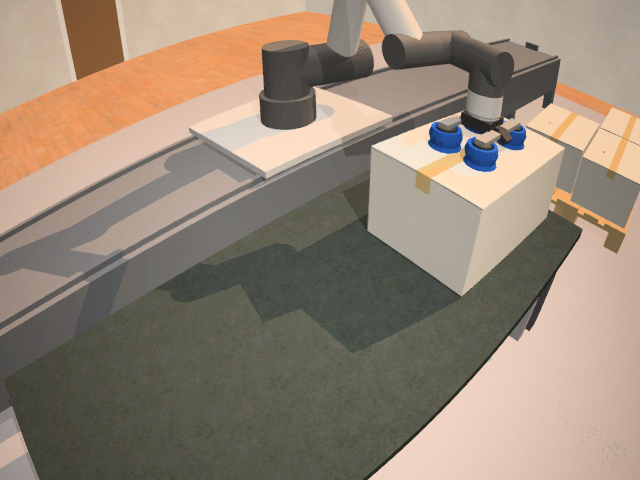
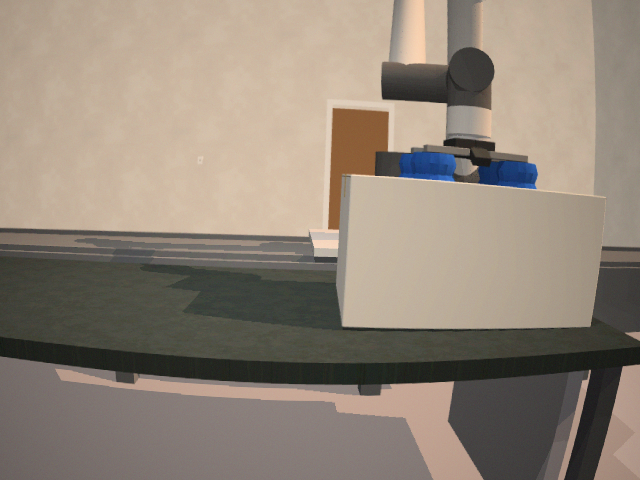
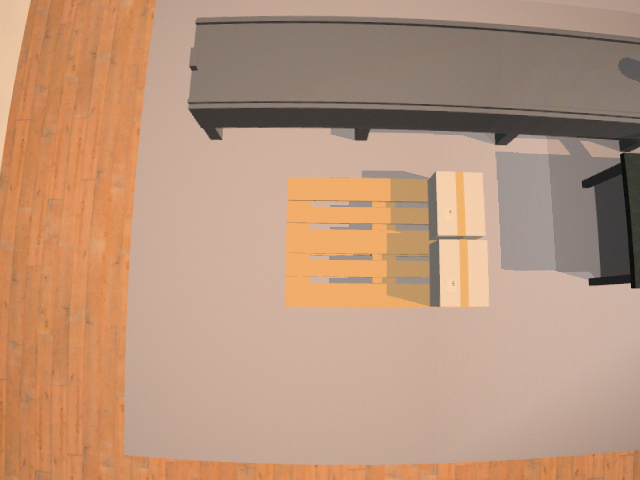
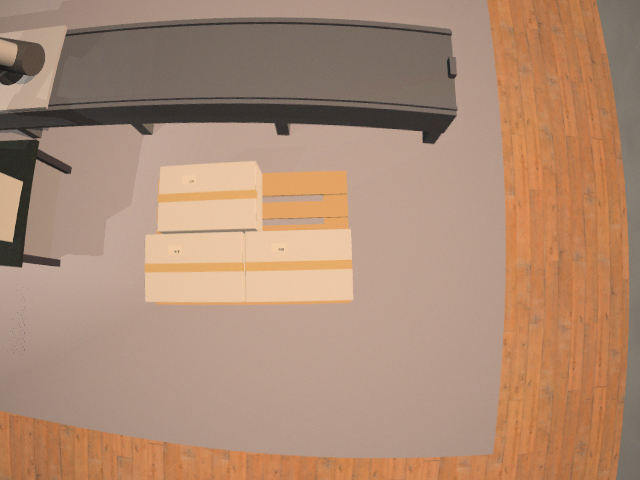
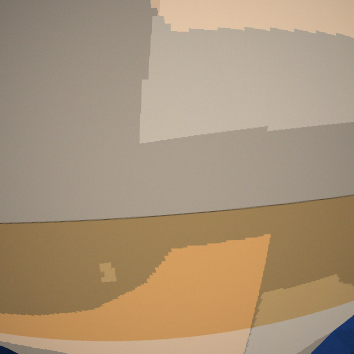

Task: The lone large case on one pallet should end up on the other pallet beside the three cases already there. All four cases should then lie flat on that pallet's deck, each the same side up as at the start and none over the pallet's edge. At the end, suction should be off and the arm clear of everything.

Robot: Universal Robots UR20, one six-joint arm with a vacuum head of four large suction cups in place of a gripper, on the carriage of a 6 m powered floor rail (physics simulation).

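Frame: origin at the arm's base, x ahead, y left, z up, level; metres.
Where they show: hand at its tool point: (image 5: 179, 249); arm's base at its link origin: (image 1: 288, 117).
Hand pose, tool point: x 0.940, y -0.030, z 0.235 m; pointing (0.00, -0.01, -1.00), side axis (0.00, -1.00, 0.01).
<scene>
Each offset is from my tool point to the top centre of the thing. Level surfaces: height alone.
The large white case @[0.008 m ahead, 0.006 m right, 0.026 m up] (image 1: 423, 222) (image 2: 465, 253) (image 4: 9, 206) (image 5: 75, 125) with a tan tape strip is upright and level at one end of the dark table @[0.275 m down] (image 1: 206, 387) (image 2: 155, 346). No clear gap shows under it. My vacuum head (image 1: 479, 136) (image 2: 467, 170) has its blue cups pressed on the case's top. The south pallet (image 4: 305, 183) (image 1: 615, 240) holds three cases @[0.115 m back, 1.491 m left, 0.367 m down] (image 4: 206, 180) @[0.283 m ahead, 1.445 m left, 0.367 m down] (image 4: 194, 284) (image 4: 298, 286), with bare deck at its back right corner. The north pallet (image 3: 336, 188) has two smaller-looking cases (image 3: 473, 206) (image 3: 475, 273) along its right edge.
The floor rail (image 1: 180, 248) (image 3: 361, 67) (image 4: 258, 62) runs behind the table and both pallets. The arm's pale carriage plate (image 1: 258, 155) (image 4: 46, 67) sits on it. The table's legs (image 3: 610, 281) (image 4: 46, 260) stand between the pallets.
</scene>
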